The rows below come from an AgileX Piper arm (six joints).
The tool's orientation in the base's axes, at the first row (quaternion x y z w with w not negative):
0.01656 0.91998 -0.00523 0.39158
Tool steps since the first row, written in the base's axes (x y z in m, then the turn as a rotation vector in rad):
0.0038 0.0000 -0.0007 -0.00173 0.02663 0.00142
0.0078 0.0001 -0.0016 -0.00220 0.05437 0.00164
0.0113 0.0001 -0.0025 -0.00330 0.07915 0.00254
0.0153 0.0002 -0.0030 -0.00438 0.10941 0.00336
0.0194 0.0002 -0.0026 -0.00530 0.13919 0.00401
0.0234 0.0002 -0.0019 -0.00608 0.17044 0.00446
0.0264 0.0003 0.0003 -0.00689 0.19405 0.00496
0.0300 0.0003 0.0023 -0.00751 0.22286 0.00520
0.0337 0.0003 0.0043 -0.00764 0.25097 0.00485
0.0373 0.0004 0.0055 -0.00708 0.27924 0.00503
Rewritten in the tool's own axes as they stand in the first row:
-0.0021 0.0001 0.0032 0.00088 0.02656 -0.00283
-0.0042 0.0004 0.0067 0.00178 0.05427 -0.00395
-0.0060 0.0005 0.0099 0.00254 0.07900 -0.00593
-0.0084 0.0007 0.0131 0.00350 0.10920 -0.00796
-0.0116 0.0009 0.0158 0.00445 0.13894 -0.00974
-0.0148 0.0010 0.0182 0.00549 0.17014 -0.01132
-0.0185 0.0012 0.0188 0.00632 0.19371 -0.01279
-0.0224 0.0013 0.0200 0.00733 0.22248 -0.01405
-0.0264 0.0015 0.0213 0.00842 0.25057 -0.01454
-0.0298 0.0017 0.0230 0.00864 0.27884 -0.01490

